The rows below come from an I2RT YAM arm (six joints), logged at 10 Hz.
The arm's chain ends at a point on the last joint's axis. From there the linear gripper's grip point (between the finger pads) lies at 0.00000 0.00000 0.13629 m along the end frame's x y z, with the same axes.
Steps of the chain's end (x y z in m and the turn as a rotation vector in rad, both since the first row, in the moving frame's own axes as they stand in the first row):
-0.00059 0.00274 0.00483 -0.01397 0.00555 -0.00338
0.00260 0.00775 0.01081 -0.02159 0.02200 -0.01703
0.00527 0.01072 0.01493 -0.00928 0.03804 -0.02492
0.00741 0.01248 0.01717 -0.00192 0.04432 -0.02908
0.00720 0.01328 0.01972 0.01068 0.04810 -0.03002
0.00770 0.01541 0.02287 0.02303 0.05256 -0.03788
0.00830 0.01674 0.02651 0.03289 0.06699 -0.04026
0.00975 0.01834 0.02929 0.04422 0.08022 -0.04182
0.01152 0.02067 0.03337 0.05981 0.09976 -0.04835
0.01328 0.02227 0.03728 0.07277 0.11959 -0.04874
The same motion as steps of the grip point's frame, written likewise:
0.00017 0.00464 0.00481 -0.01397 0.00555 -0.00338
0.00562 0.01067 0.01075 -0.02159 0.02200 -0.01703
0.01047 0.01192 0.01483 -0.00928 0.03804 -0.02492
0.01345 0.01265 0.01704 -0.00192 0.04432 -0.02908
0.01373 0.01173 0.01955 0.01068 0.04810 -0.03002
0.01480 0.01214 0.02265 0.02303 0.05256 -0.03788
0.01733 0.01208 0.02613 0.03289 0.06699 -0.04026
0.02054 0.01210 0.02872 0.04422 0.08022 -0.04182
0.02488 0.01221 0.03245 0.05981 0.09976 -0.04835
0.02928 0.01199 0.03595 0.07277 0.11959 -0.04874

